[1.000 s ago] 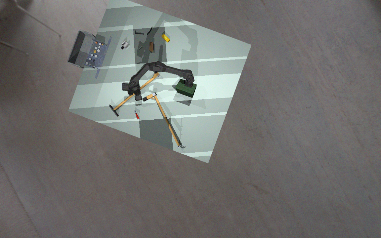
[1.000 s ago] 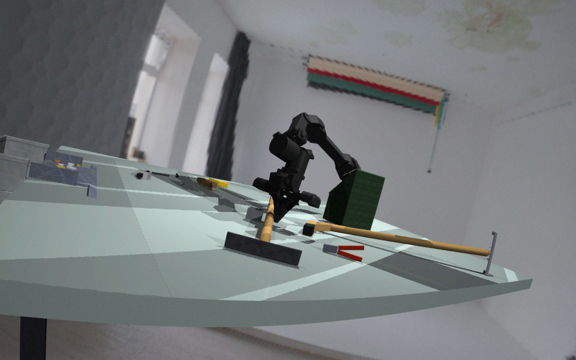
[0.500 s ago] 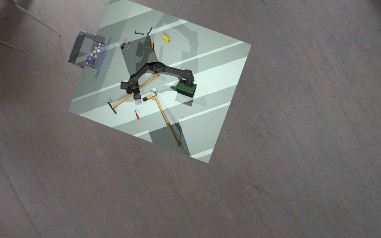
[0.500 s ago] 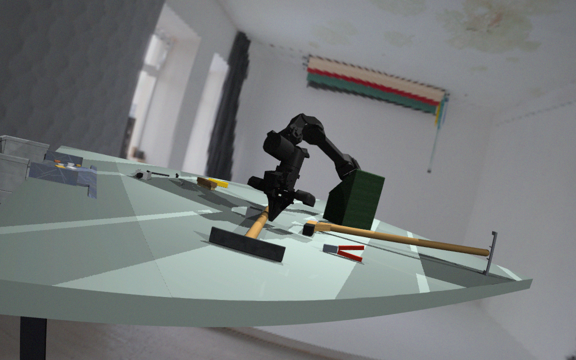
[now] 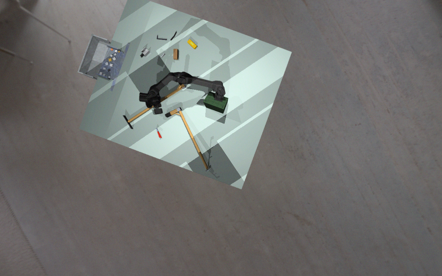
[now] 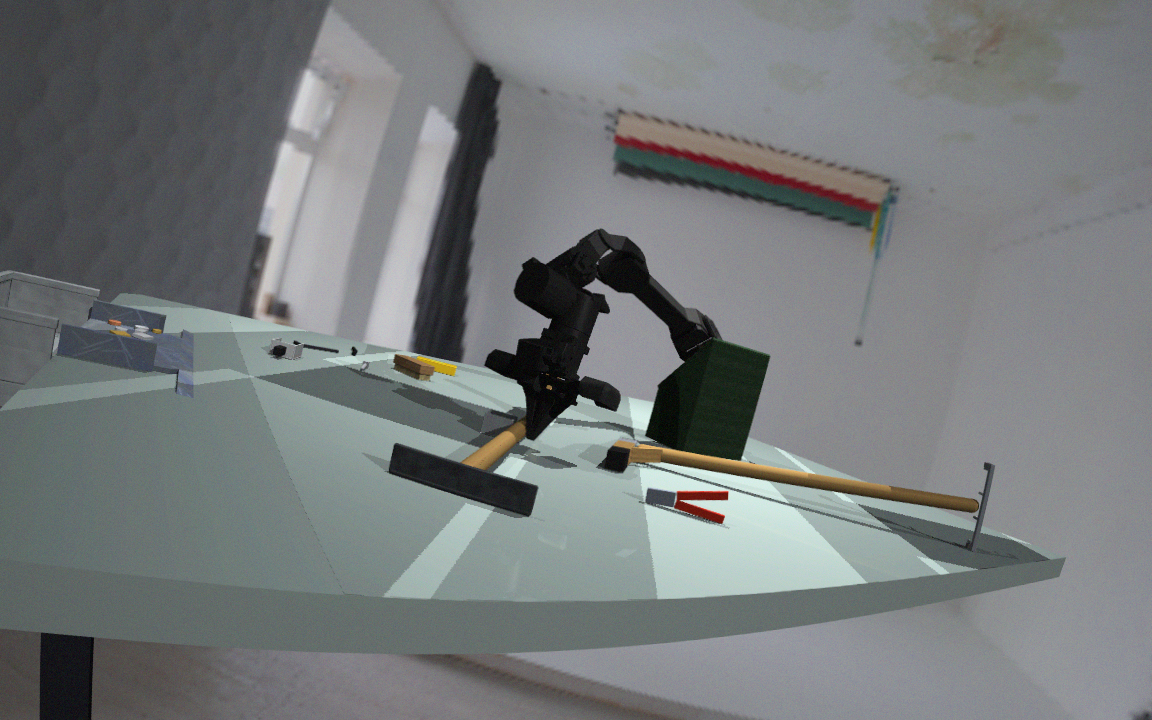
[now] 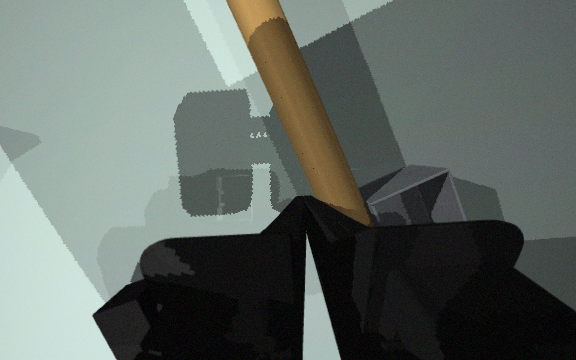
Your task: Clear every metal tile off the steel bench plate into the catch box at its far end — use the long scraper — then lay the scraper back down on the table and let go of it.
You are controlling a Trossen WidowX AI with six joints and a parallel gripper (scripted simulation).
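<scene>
The long scraper lies 5 cm above my gripper tip and 2 cm ahead of it. Round my gripper tip: wooden block (47 cm to the right, 2 cm behind); then small grey box (5 cm to the right, 2 cm ahead); then red-handled tool (23 cm to the left, 7 cm behind).
</scene>
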